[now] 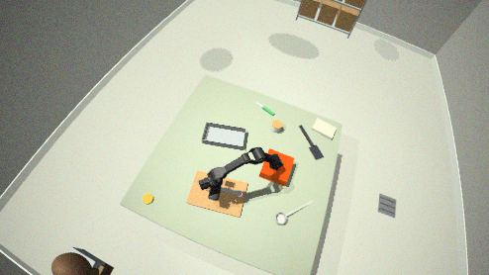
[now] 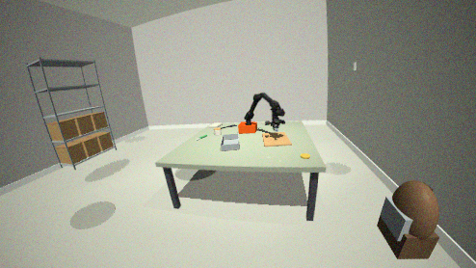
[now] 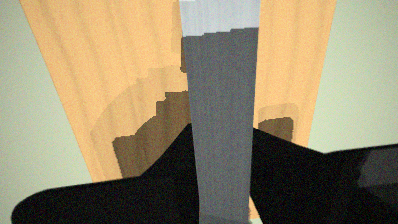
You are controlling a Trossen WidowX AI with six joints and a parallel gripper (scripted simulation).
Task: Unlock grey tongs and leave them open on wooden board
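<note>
My gripper tip is 8 cm above the wooden board. The rest, counted from my gripper tip: yellow disc: 42 cm ahead, 18 cm to the left, 7 cm below; then jar: 64 cm to the right, 27 cm behind, 5 cm below; then roasting tin: 43 cm to the right, 9 cm ahead, 5 cm below.
</note>
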